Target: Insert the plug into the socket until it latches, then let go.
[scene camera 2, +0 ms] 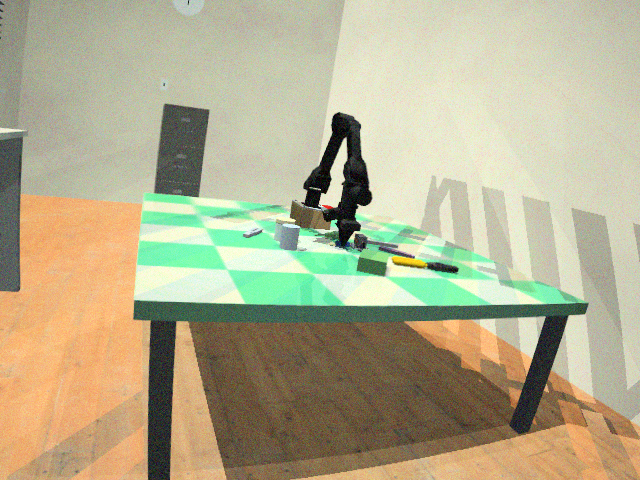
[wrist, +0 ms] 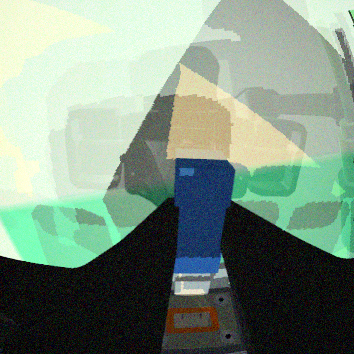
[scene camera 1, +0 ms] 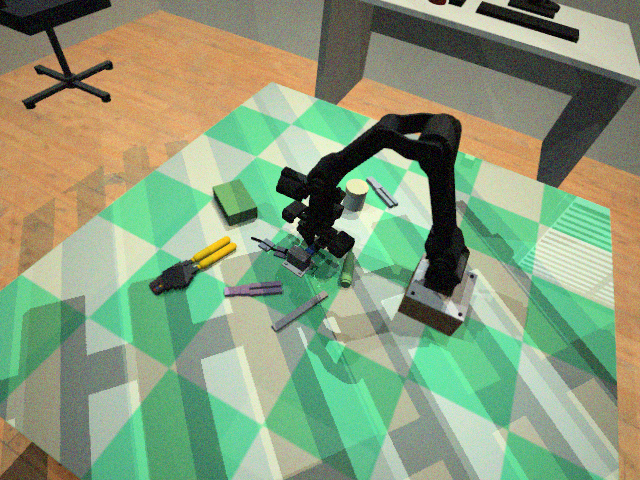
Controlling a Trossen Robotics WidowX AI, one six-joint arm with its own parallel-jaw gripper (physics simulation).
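Frame: origin at the arm's base, x ahead, y left, z up, level; millimetres.
Where they show: gripper, fingertip midpoint: [scene camera 2: 341,245] [wrist: 197,207] [scene camera 1: 314,249]; arm's base, link origin: [scene camera 2: 311,205] [scene camera 1: 440,280].
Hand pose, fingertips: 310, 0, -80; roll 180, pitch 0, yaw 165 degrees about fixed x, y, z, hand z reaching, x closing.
Things, the pixels of their top centre, and the offset from my fingertips, as dx, dy, dz. "spot": a spot on its surface instead.
- blue plug, top centre: [wrist: 197,249] [scene camera 1: 311,248] +3, +11, +14
- socket, top centre: [scene camera 1: 298,252] [scene camera 2: 361,235] +19, +60, +45
- green screwdriver, top centre: [scene camera 1: 350,256] [scene camera 2: 330,231] -96, -2, +27
- purple tweezers, top centre: [scene camera 1: 253,288] [scene camera 2: 397,250] +72, +181, +12
- grey bar, top centre: [scene camera 1: 301,309] [scene camera 2: 378,241] -50, +177, +10
- Yellow-handled pliers, surface spot: [scene camera 1: 214,253] spot: +201, +145, +20
- green block, top centre: [scene camera 1: 234,196] [scene camera 2: 374,255] +254, -27, +40
- cream-topped cylinder, top centre: [scene camera 1: 357,186] [scene camera 2: 285,219] -30, -205, +70
- grey tool, top centre: [scene camera 1: 381,189] [scene camera 2: 252,230] -86, -295, +12
The blue plug [scene camera 1: 310,250] [scene camera 2: 341,243] [wrist: 202,220] lies low at the table top, its silver tip pointing at the socket. The socket [scene camera 1: 298,256] [scene camera 2: 360,240] [wrist: 192,341] is a dark housing with an orange rectangle on top, on a light base plate with a black cable at its side. My gripper [scene camera 1: 310,244] [scene camera 2: 342,240] [wrist: 197,207] points down and is shut on the plug, one black finger on each side of the blue body. In the wrist view the silver tip is at the socket's front edge; how deep it sits cannot be told. The fingers hide parts of the socket.
Near the socket are a green screwdriver [scene camera 1: 346,271], purple tweezers [scene camera 1: 253,289] and a grey bar [scene camera 1: 299,311]. Yellow-handled pliers [scene camera 1: 214,253] [scene camera 2: 409,261] and a green block [scene camera 1: 235,201] [scene camera 2: 373,261] lie farther out. A cream-topped cylinder [scene camera 1: 356,195] stands behind the gripper, beside a grey tool [scene camera 1: 382,192].
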